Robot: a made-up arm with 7 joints. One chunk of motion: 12 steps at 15 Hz.
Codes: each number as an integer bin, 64 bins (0 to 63) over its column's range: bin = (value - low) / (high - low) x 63, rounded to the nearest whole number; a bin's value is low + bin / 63 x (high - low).
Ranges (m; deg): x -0.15..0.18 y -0.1..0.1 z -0.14..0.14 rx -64..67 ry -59..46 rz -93..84
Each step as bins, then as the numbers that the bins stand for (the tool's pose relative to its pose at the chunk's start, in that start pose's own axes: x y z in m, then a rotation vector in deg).
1 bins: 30 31 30 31 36 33
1 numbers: 0.0071 -0.0016 -0.0067 0.46 1.00 -0.29
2 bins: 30 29 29 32 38 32
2 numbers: 0.0071 -0.0079 -0.0111 2.54 4.33 -3.10
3 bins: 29 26 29 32 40 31
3 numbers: 0.0019 -0.0175 -0.0111 2.54 7.67 -5.90
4 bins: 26 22 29 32 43 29
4 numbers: -0.0138 -0.0302 -0.0111 2.54 12.67 -11.52
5 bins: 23 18 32 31 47 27
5 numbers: -0.0295 -0.0429 0.0022 0.46 19.33 -17.14
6 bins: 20 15 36 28 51 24
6 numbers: -0.0452 -0.0524 0.0200 -5.78 26.00 -25.57
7 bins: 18 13 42 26 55 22
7 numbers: -0.0557 -0.0587 0.0467 -9.94 32.67 -31.19
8 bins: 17 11 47 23 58 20
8 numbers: -0.0610 -0.0651 0.0689 -16.17 37.67 -36.81
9 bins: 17 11 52 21 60 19
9 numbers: -0.0610 -0.0651 0.0911 -20.33 41.00 -39.62
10 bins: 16 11 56 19 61 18
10 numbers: -0.0662 -0.0651 0.1089 -24.49 42.67 -42.43
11 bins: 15 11 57 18 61 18
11 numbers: -0.0714 -0.0651 0.1133 -26.57 42.67 -42.43
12 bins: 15 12 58 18 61 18
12 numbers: -0.0714 -0.0619 0.1178 -26.57 42.67 -42.43
